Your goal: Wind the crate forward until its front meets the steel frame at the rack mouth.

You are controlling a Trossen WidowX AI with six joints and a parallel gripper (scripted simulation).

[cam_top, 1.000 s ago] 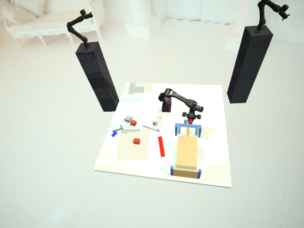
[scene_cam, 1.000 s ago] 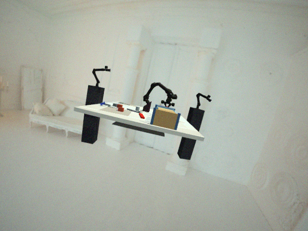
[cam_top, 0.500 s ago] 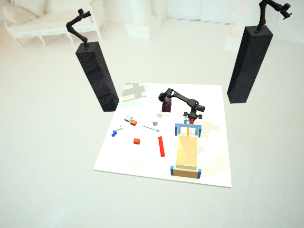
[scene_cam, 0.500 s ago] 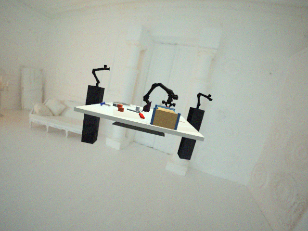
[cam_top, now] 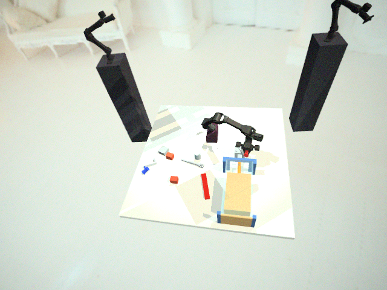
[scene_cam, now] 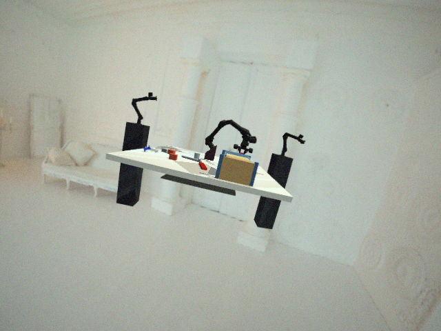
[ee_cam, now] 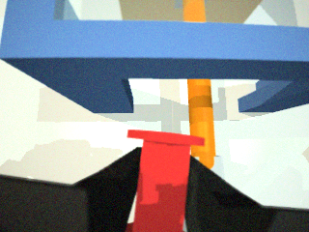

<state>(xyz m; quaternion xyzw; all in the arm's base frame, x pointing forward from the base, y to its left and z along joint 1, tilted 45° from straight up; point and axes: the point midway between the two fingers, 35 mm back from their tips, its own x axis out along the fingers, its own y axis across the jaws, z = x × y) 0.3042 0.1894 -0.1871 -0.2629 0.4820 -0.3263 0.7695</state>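
Right now the red-knobbed winch handle is 5 cm behind my gripper tip, 3 cm below it and 1 cm to the right of it. Round my gripper tip: red grip 1 cm behind; then hand winch 12 cm behind, 10 cm below, 4 cm to the right; then blue steel frame 6 cm to the right, 5 cm ahead, 3 cm below.
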